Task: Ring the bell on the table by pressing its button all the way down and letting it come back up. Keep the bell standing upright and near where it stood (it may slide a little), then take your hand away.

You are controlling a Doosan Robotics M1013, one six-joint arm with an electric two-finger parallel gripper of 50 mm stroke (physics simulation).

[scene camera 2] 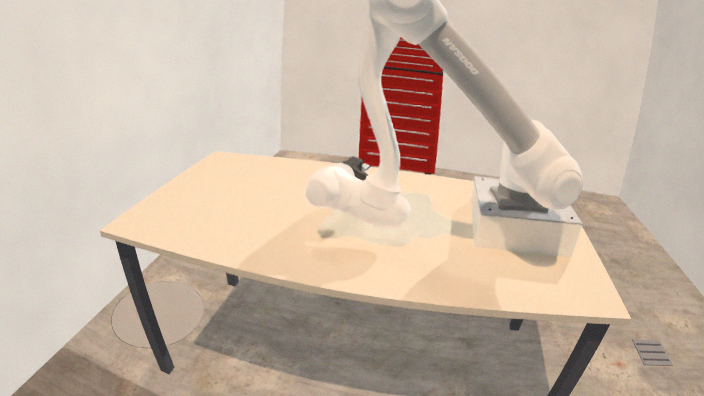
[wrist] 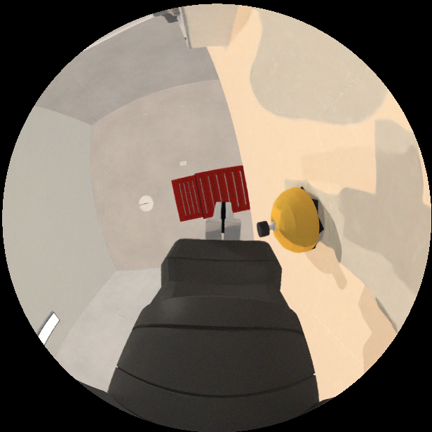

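Where they show: gripper, fingertip midpoint: (scene camera 2: 366, 166); arm's base, origin of the base link: (scene camera 2: 518, 200).
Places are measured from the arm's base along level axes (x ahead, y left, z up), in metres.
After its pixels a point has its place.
The bell (wrist: 296, 220), a yellow dome on a black base, stands upright on the table (scene camera 2: 200, 200) @(x 1.113, y -0.009, z -0.113 m) (wrist: 280, 145) in the wrist view, right of the fingers. Its black button (wrist: 263, 229) is up and faces the fingers' side, with a visible gap between them. In scene camera 2 the bell is hidden behind the arm's wrist. My gripper (scene camera 2: 367, 168) @(x 0.527, y -0.205, z -0.010 m) (wrist: 223, 211) is shut with nothing between its fingers. It is held roughly level, above the height of the button and apart from the bell.
A red drawer cabinet (scene camera 2: 412, 110) (wrist: 220, 190) stands behind the table's far edge. The arm's base block (scene camera 2: 525, 235) @(x -0.002, y 0.141, z -0.053 m) stands at the table's right end in scene camera 2. The arm's wrist (scene camera 2: 357, 197) @(x 0.519, y 0.169, z 0.037 m) hangs low over the table's middle, and arm shadows lie around the bell.
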